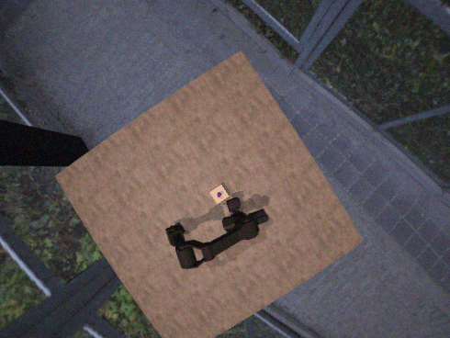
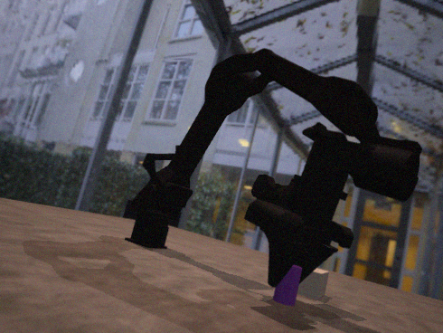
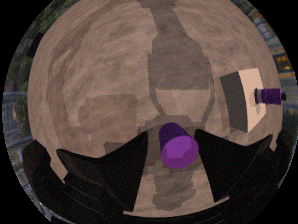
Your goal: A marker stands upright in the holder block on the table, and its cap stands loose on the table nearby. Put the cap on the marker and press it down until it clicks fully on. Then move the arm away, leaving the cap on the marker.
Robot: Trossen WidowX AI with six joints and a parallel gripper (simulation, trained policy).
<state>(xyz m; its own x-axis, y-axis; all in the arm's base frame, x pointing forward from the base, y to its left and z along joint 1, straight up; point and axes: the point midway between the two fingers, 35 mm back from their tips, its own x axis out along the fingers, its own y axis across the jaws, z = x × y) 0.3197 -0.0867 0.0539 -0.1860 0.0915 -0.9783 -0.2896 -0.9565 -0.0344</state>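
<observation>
Right now the purple marker is 130 mm to the left of my gripper tip and 60 mm above it. Round my gripper tip: pale holder block: 130 mm to the left; purple cap: 10 mm ahead.
</observation>
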